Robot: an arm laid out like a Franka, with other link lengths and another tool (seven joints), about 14 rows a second.
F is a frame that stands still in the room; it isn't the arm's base.
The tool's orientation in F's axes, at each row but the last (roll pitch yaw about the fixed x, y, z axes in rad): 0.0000 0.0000 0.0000; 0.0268 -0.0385 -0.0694; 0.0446 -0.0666 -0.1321; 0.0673 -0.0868 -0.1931; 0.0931 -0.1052 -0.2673; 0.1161 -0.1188 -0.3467; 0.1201 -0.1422 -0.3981; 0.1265 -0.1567 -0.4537; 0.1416 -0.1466 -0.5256; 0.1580 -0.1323 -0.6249; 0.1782 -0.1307 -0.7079; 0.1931 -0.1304 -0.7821
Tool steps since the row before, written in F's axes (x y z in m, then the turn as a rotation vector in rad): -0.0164 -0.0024 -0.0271 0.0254 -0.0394 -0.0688; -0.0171 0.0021 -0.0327 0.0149 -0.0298 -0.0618; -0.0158 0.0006 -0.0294 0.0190 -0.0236 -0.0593; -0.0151 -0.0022 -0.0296 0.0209 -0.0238 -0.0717; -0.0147 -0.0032 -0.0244 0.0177 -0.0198 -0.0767; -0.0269 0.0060 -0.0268 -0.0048 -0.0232 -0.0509; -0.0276 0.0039 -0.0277 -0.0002 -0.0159 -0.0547; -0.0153 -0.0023 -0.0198 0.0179 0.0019 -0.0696; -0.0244 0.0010 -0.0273 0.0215 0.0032 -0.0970; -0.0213 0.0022 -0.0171 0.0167 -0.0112 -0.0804; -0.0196 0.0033 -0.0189 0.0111 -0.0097 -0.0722; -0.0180 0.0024 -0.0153 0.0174 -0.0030 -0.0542
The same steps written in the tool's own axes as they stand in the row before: -0.0164 -0.0024 -0.0271 0.0254 -0.0394 -0.0688; -0.0185 0.0001 -0.0320 0.0145 -0.0304 -0.0616; -0.0177 -0.0027 -0.0282 0.0179 -0.0236 -0.0596; -0.0169 -0.0069 -0.0278 0.0188 -0.0243 -0.0721; -0.0158 -0.0091 -0.0221 0.0141 -0.0217 -0.0769; -0.0303 -0.0062 -0.0228 -0.0027 -0.0292 -0.0479; -0.0306 -0.0099 -0.0226 -0.0018 -0.0212 -0.0528; -0.0157 -0.0109 -0.0163 0.0042 0.0005 -0.0718; -0.0254 -0.0146 -0.0220 0.0026 -0.0005 -0.0994; -0.0207 -0.0128 -0.0126 0.0093 -0.0123 -0.0814; -0.0194 -0.0130 -0.0144 0.0052 -0.0132 -0.0723; -0.0163 -0.0133 -0.0109 0.0073 -0.0007 -0.0565
